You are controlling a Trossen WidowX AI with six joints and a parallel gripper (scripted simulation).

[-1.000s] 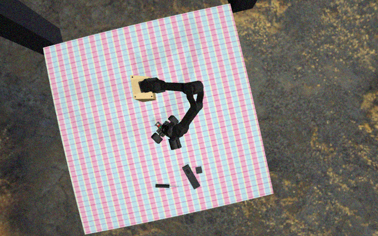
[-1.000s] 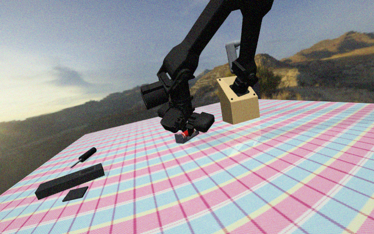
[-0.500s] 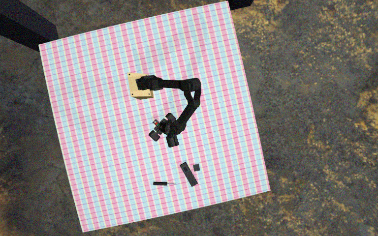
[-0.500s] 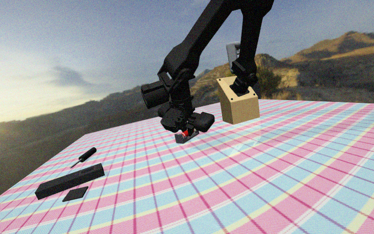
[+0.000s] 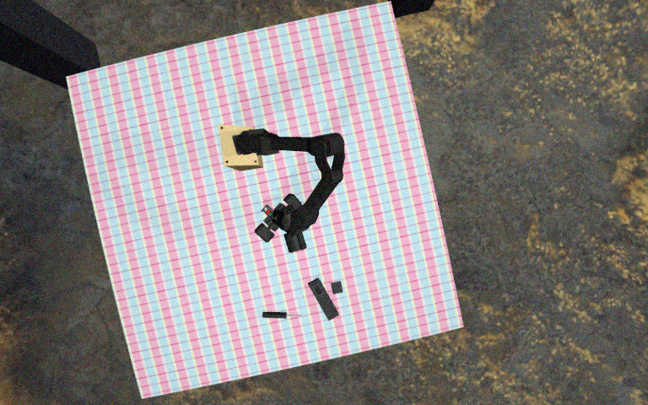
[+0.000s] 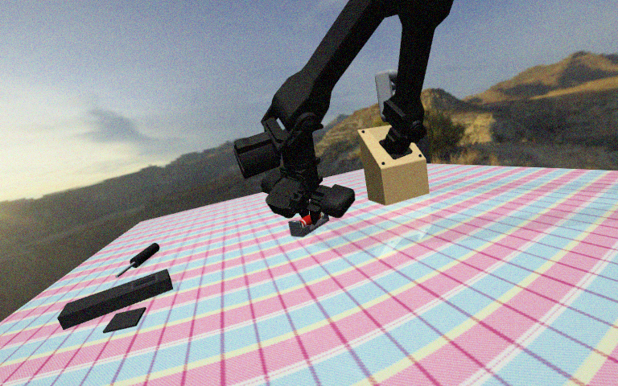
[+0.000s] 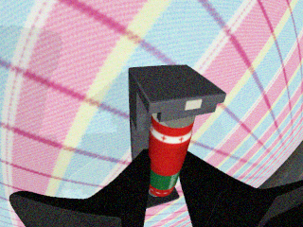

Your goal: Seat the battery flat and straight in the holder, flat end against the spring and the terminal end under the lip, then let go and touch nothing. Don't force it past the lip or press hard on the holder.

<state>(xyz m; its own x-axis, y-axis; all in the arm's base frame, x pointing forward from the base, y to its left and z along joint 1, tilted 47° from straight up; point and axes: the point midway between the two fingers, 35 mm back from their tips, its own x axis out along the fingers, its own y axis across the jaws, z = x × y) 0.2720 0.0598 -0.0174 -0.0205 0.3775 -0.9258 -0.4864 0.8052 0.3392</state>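
Right now my gripper tip is 1 cm to the right of the battery and 1 cm below it. From my gripper tip the other things lie so: long black bar (36 cm ahead, 11 cm to the left); screwdriver (38 cm ahead, 5 cm to the right); black plate (33 cm ahead, 17 cm to the left, 1 cm below).
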